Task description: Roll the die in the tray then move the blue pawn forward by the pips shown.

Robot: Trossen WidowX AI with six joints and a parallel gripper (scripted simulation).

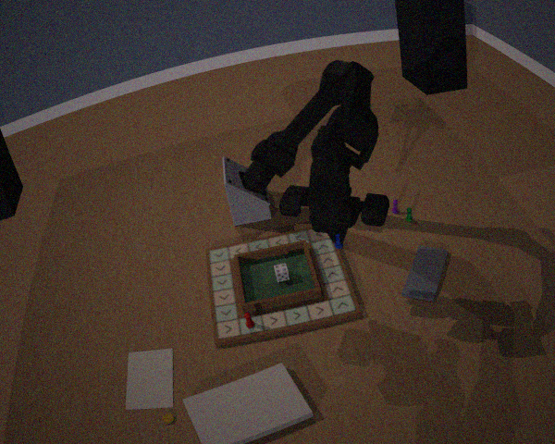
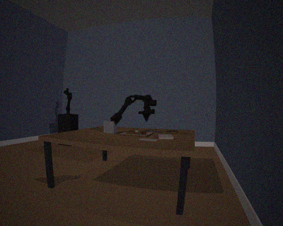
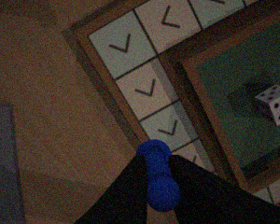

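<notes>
My gripper tip is now 110 mm above the white die, 100 mm to the left of it and 80 mm past it. From my gripper tip the other things lie so: blue pawn (10 mm above); then red pawn (200 mm to the right, 100 mm below, 30 mm ahead); then green tray (120 mm to the right, 120 mm below, 80 mm behind).
</notes>
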